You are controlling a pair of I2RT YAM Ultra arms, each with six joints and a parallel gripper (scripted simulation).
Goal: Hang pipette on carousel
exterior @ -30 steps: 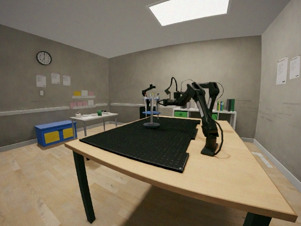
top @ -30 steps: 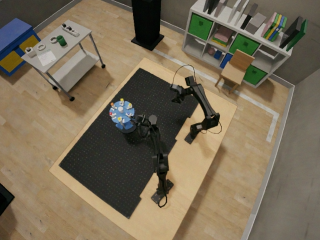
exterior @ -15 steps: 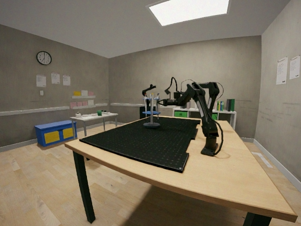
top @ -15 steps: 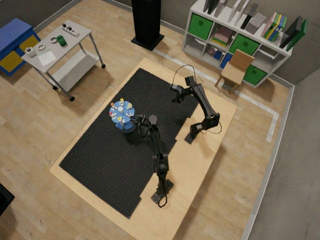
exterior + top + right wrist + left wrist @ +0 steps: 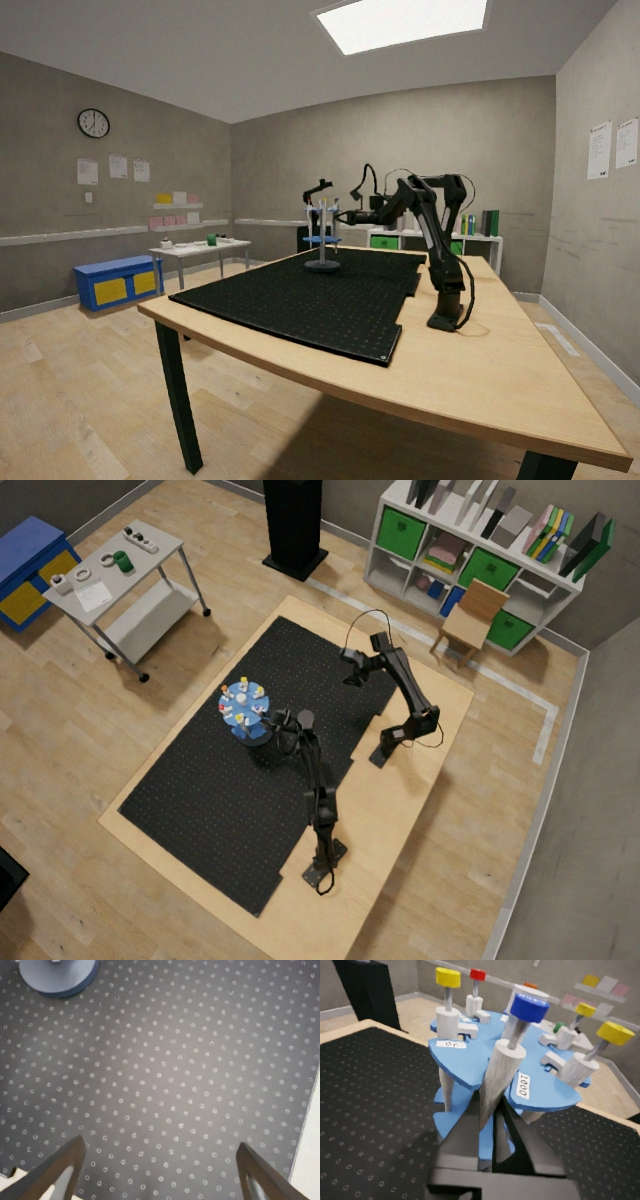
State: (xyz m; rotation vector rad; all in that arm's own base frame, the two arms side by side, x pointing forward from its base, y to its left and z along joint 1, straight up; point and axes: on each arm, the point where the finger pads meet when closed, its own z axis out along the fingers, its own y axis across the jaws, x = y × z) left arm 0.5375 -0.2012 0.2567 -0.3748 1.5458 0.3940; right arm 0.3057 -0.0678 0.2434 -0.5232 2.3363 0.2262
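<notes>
The white hand pipette lies 3 cm below my left hand and 1 cm ahead of it.
</notes>
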